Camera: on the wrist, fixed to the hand. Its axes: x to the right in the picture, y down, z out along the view.
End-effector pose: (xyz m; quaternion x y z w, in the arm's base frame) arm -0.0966 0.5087 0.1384 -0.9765 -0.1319 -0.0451 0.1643
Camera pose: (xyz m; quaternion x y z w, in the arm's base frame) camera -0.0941 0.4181 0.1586 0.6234 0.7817 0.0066 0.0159
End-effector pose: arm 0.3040 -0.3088 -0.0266 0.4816 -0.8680 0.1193 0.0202
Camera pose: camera 0.2444 -0.2445 0.0041 0.9509 -0.3001 -0.0750 0.0040
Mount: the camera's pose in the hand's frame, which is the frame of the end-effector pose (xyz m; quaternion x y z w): -0.0169 0.0770 -0.0491 -0.0836 -0.1522 -0.6829 0.7096
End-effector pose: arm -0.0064 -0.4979 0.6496 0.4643 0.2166 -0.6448 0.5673
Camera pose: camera 0.0815 -0.4696 0.6596 0.0360 0.4383 -0.8975 0.0340
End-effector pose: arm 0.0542 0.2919 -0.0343 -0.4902 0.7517 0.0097 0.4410
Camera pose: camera -0.0331 0.3222 -0.0251 -0.8966 0.1307 -0.1568 0.3930
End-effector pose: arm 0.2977 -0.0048 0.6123 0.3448 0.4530 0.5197 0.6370
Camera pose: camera 0.2240 -0.0057 0.6688 -0.0388 0.4165 -0.0808 0.9047
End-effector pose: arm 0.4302 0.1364 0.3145 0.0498 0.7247 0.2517 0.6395
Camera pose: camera 0.3672 0.1818 0.3655 -0.4747 0.4299 -0.2051 0.7401
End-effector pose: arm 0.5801 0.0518 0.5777 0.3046 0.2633 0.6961 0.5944
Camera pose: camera 0.4944 0.0230 0.5988 0.0926 0.2462 0.0637 0.9627
